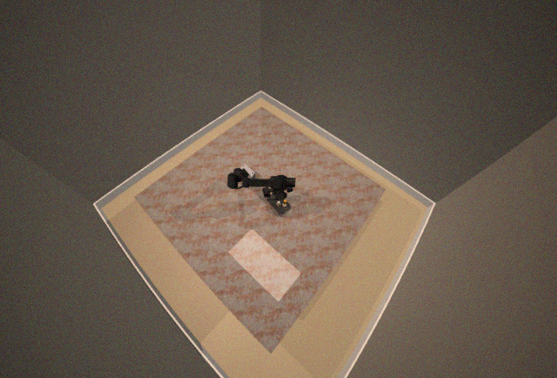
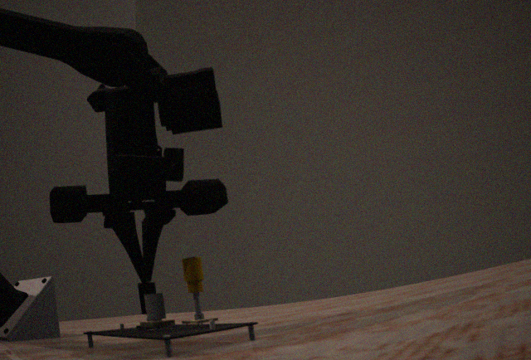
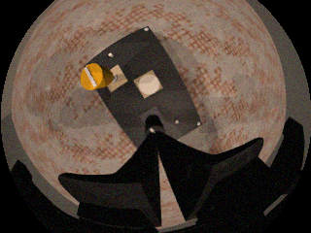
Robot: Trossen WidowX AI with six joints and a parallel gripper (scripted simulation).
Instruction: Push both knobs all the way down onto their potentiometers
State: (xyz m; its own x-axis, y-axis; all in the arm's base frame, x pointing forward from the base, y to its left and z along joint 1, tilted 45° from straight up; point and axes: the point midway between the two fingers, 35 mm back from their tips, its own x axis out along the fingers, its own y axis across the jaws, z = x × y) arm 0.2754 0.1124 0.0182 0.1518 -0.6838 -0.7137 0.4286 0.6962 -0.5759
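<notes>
Now: gripper tip 10 mm above the black knob. From my gripper tip the other things lie so: yellow knob 70 mm ahead, 10 mm to the left.
</notes>
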